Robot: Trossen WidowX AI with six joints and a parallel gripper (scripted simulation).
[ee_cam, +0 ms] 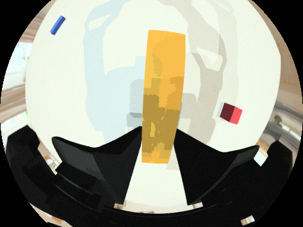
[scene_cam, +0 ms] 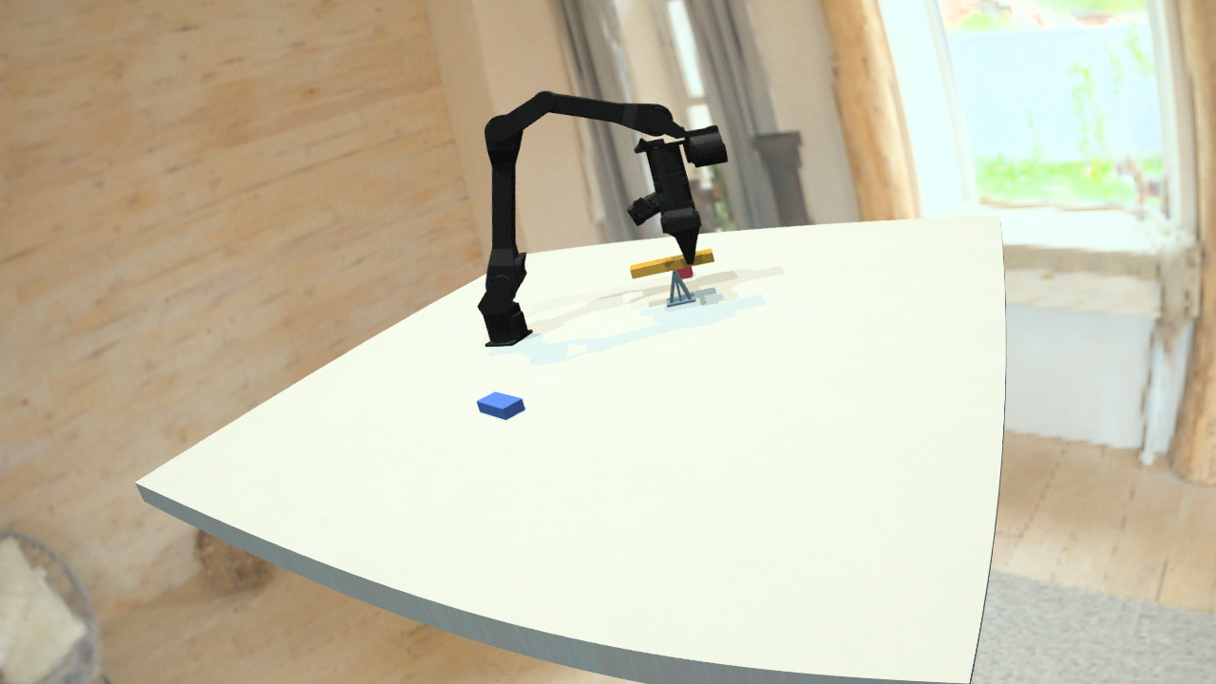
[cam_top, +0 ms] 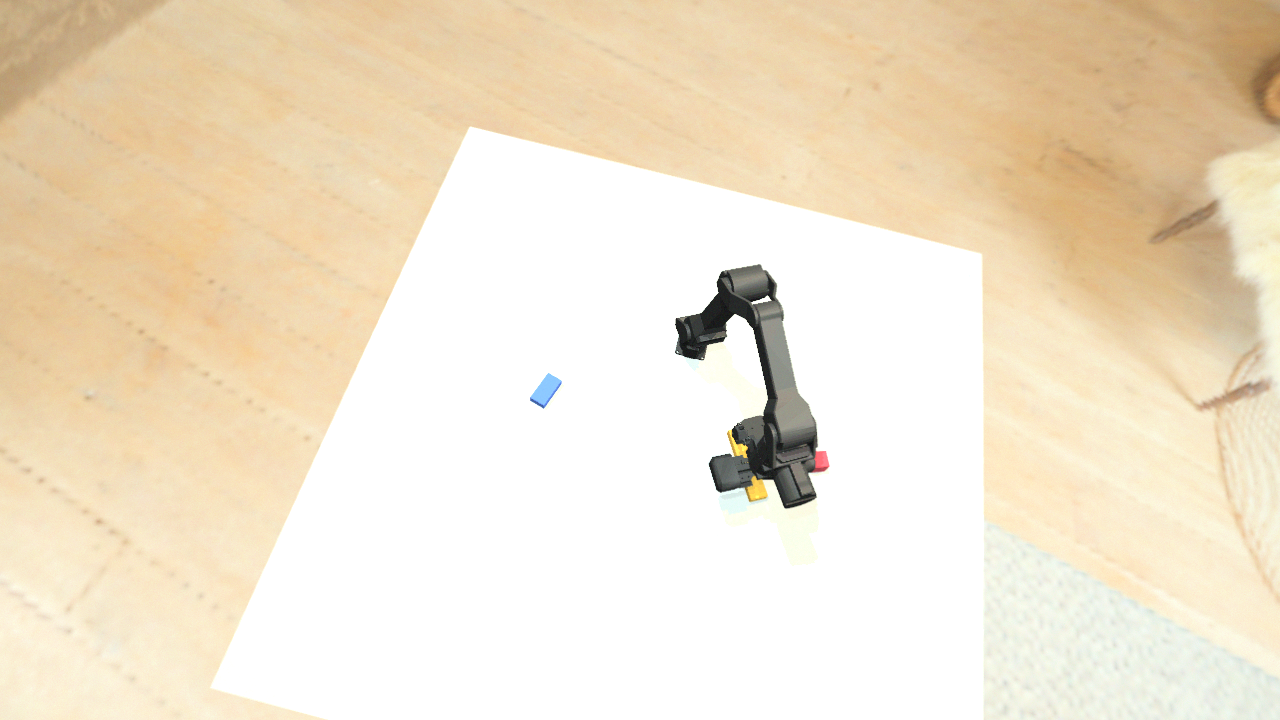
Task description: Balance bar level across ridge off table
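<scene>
My gripper tip is now 3 cm past the yellow bar and 1 cm to the left of it. The rest, counted from my gripper tip: red cube 14 cm to the left, 9 cm behind, 5 cm below; blue flat block 43 cm to the right, 10 cm behind, 6 cm below.
</scene>
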